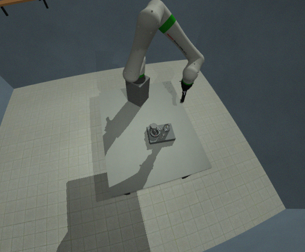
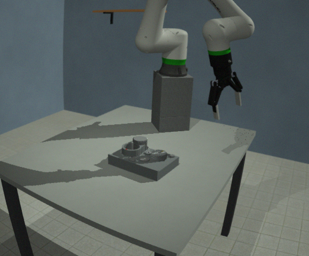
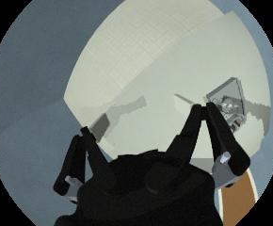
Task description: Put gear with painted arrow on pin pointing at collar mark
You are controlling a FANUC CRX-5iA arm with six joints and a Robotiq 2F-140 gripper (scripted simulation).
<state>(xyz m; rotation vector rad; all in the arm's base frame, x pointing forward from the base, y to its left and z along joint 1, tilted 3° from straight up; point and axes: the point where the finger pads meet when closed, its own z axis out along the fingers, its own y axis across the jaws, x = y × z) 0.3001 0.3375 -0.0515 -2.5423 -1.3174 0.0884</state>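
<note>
Now: hand 180 mm short of the gear, 240 mm to the left of it and 180 mm above it.
</note>
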